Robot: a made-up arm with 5 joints. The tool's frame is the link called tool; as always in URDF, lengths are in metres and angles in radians. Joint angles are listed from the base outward.
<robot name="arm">
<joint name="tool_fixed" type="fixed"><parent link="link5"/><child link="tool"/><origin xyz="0.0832 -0.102 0.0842" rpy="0 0 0"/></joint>
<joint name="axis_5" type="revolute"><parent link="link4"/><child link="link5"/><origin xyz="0.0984 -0.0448 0.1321" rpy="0 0 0"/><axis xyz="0 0 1"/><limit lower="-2.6" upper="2.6"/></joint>
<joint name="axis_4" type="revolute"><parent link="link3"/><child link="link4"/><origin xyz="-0.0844 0.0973 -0.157" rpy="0 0 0"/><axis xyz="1 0 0"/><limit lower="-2.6" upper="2.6"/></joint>
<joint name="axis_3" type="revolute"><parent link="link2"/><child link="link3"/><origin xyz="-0.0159 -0.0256 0.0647" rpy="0 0 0"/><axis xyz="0 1 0"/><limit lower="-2.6" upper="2.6"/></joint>
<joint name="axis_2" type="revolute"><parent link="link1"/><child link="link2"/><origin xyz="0.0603 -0.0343 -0.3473" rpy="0 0 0"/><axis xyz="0 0 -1"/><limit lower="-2.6" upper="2.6"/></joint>
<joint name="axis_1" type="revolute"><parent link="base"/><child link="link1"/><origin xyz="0 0 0.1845" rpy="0 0 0"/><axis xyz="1 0 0"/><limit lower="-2.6" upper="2.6"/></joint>
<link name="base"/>
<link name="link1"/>
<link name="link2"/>
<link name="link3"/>
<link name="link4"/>
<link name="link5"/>
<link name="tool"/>
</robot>
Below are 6 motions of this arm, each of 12 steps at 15 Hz.
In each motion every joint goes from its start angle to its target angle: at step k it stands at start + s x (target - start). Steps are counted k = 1, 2, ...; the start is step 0. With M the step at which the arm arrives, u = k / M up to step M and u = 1 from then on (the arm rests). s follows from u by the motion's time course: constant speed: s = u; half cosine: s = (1 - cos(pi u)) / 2; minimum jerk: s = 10 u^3 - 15 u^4 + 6 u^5.
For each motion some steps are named. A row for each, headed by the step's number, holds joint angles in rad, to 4 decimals.
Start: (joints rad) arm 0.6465 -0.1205 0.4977 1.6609 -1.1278
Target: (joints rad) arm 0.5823 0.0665 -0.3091 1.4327 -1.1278
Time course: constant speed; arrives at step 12
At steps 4, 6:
4: 0.6251 -0.0582 0.2288 1.5848 -1.1278
6: 0.6144 -0.0270 0.0943 1.5468 -1.1278

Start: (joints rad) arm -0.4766 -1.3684 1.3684 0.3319 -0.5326
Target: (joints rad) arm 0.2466 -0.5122 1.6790 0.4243 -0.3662
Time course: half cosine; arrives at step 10
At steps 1, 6, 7, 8, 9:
1: -0.4589 -1.3474 1.3760 0.3342 -0.5285
6: -0.0033 -0.8080 1.5717 0.3924 -0.4237
7: 0.0975 -0.6887 1.6150 0.4053 -0.4005
8: 0.1775 -0.5940 1.6493 0.4155 -0.3821
9: 0.2289 -0.5332 1.6714 0.4220 -0.3703

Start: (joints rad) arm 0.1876 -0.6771 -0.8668 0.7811 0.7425
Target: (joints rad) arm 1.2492 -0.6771 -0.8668 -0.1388 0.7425
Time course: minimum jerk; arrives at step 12
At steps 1, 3, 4, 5, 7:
1: 0.1930 -0.6771 -0.8668 0.7764 0.7425
3: 0.2975 -0.6771 -0.8668 0.6859 0.7425
4: 0.4104 -0.6771 -0.8668 0.5880 0.7425
5: 0.5556 -0.6771 -0.8668 0.4622 0.7425
7: 0.8812 -0.6771 -0.8668 0.1801 0.7425

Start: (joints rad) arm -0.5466 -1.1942 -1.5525 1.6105 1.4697
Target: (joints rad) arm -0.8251 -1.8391 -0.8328 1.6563 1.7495
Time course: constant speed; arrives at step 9
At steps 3, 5, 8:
3: -0.6394 -1.4092 -1.3126 1.6258 1.5630
5: -0.7013 -1.5525 -1.1527 1.6359 1.6251
8: -0.7942 -1.7674 -0.9128 1.6512 1.7184

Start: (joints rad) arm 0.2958 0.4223 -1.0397 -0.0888 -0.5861
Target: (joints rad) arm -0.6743 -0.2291 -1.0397 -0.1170 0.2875
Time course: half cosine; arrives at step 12
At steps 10, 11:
10: -0.6093 -0.1855 -1.0397 -0.1151 0.2290
11: -0.6578 -0.2180 -1.0397 -0.1165 0.2726

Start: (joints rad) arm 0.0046 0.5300 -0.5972 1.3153 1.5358
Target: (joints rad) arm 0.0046 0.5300 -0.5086 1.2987 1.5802
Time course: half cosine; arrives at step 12
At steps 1, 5, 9, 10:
1: 0.0046 0.5300 -0.5957 1.3150 1.5366
5: 0.0046 0.5300 -0.5644 1.3091 1.5523
9: 0.0046 0.5300 -0.5216 1.3011 1.5737
10: 0.0046 0.5300 -0.5145 1.2998 1.5772

